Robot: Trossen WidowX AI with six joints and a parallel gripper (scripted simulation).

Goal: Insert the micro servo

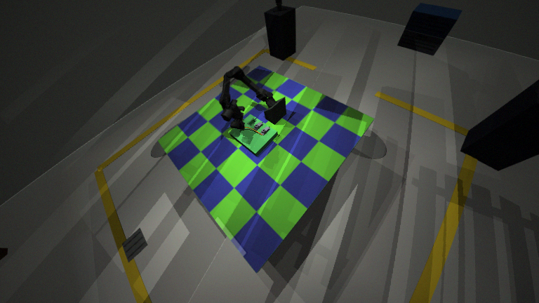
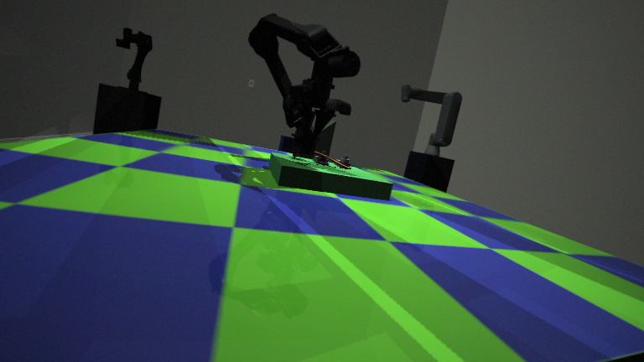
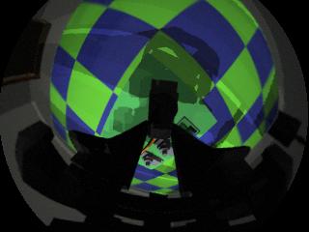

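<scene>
My gripper tip is now 100 mm above the green robot deck, 80 mm to the right of it and 10 mm short of it.
</scene>
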